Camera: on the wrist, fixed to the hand. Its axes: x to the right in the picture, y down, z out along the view.
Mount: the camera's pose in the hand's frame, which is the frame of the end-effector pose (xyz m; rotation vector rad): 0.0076 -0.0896 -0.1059 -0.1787 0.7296 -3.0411
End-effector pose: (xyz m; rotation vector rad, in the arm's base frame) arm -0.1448 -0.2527 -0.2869 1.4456 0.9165 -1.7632
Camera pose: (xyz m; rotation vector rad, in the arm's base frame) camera -0.1672 -0.1162 -0.2999 0.4453 -1.4592 0.3994
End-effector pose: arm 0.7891 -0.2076 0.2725 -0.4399 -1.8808 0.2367
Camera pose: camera 0.8694 -0.2913 0.3490 1.9327 -0.1604 -1.7065
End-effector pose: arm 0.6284 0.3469 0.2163 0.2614 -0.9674 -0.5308
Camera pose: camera 0.6925 0.2650 0.1242 -1.3271 -0.9576 2.3796
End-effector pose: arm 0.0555 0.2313 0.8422 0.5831 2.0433 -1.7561
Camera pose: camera -0.0014 0.3247 0.9279 1.2406 -0.6198 0.2146
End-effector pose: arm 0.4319 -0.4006 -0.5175 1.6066 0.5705 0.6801
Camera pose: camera 0.3634 -0.3087 -0.5960 -0.9152 2.1572 -1.1114
